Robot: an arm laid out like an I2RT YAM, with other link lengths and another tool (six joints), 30 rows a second.
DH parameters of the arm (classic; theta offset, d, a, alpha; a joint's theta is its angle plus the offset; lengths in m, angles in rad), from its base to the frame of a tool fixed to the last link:
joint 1: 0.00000 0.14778 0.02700 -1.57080
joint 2: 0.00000 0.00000 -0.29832 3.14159
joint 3: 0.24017 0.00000 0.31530 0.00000
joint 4: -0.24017 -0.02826 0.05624 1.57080
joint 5: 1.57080 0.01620 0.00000 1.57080
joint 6: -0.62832 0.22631 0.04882 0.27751
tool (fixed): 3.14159 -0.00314 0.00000 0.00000
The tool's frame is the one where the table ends.
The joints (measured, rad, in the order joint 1, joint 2, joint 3, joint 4, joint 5, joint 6), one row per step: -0.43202 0.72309 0.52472 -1.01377 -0.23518 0.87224; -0.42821 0.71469 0.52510 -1.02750 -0.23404 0.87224; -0.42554 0.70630 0.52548 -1.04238 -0.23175 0.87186; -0.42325 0.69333 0.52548 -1.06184 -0.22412 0.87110; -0.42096 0.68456 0.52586 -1.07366 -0.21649 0.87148; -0.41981 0.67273 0.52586 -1.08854 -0.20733 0.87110; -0.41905 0.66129 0.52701 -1.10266 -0.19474 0.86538; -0.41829 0.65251 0.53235 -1.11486 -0.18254 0.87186; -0.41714 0.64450 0.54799 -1.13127 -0.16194 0.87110; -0.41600 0.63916 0.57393 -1.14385 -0.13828 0.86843; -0.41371 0.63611 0.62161 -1.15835 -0.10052 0.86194; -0.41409 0.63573 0.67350 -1.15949 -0.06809 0.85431; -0.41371 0.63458 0.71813 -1.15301 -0.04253 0.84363; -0.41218 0.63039 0.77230 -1.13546 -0.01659 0.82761; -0.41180 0.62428 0.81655 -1.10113 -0.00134 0.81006
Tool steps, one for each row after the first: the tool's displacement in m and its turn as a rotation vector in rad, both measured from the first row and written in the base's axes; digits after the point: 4 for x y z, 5 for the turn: -0.0028 0.0018 0.0005 0.00109 0.00494 0.00341; -0.0060 0.0032 0.0009 0.00152 0.01137 0.00564; -0.0108 0.0039 0.0016 -0.00263 0.02020 0.00602; -0.0138 0.0038 0.0022 -0.00793 0.02562 0.00537; -0.0176 0.0035 0.0030 -0.01469 0.03194 0.00378; -0.0213 0.0020 0.0043 -0.02709 0.03789 0.00555; -0.0240 0.0004 0.0067 -0.03581 0.04124 -0.00384; -0.0263 -0.0035 0.0129 -0.05667 0.04253 -0.00925; -0.0260 -0.0094 0.0230 -0.08540 0.03442 -0.01464; -0.0237 -0.0194 0.0416 -0.13435 0.01555 -0.02201; -0.0179 -0.0301 0.0631 -0.18465 -0.01876 -0.03148; -0.0117 -0.0392 0.0830 -0.23060 -0.05653 -0.03633; -0.0027 -0.0494 0.1098 -0.28806 -0.11540 -0.03943; 0.0083 -0.0580 0.1359 -0.34110 -0.18573 -0.04045
